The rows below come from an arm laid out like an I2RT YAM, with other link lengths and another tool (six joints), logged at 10 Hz.
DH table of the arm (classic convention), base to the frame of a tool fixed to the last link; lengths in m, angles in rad. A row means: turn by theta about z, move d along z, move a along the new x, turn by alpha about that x. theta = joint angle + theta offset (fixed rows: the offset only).
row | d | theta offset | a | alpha
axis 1 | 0.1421 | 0 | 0.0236 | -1.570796
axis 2 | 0 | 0 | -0.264 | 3.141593
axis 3 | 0 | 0.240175 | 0.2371 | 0
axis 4 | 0.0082 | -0.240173 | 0.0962 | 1.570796
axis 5 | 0.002 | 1.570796 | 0 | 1.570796
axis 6 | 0.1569 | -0.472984 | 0.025 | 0.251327
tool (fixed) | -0.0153 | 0 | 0 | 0
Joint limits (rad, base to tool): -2.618..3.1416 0..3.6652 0..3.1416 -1.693..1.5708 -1.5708..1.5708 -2.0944..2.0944
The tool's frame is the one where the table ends.
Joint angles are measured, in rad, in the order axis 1, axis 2, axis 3, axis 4, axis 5, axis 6. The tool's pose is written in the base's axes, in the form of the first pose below.
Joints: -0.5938 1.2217 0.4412 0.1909 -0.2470 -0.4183
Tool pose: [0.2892 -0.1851 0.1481 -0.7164 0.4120 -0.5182 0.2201]
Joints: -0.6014 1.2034 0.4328 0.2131 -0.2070 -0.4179
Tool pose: [0.2853 -0.1925 0.1548 -0.7078 0.4159 -0.5351 0.1995]
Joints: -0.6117 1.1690 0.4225 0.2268 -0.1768 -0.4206
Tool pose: [0.2799 -0.1982 0.1643 -0.6982 0.4162 -0.5535 0.1816]
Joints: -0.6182 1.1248 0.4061 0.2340 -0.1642 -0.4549
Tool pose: [0.2749 -0.1989 0.1735 -0.6989 0.4007 -0.5688 0.1655]
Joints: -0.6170 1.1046 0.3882 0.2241 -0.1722 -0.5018
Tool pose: [0.2721 -0.1940 0.1708 -0.7133 0.3833 -0.5648 0.1591]
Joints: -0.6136 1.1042 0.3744 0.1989 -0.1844 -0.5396
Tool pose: [0.2698 -0.1880 0.1602 -0.7311 0.3740 -0.5479 0.1591]
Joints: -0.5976 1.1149 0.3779 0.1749 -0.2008 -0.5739
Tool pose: [0.2731 -0.1802 0.1540 -0.7486 0.3583 -0.5328 0.1651]
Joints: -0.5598 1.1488 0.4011 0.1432 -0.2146 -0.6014
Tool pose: [0.2826 -0.1687 0.1472 -0.7693 0.3393 -0.5112 0.1780]
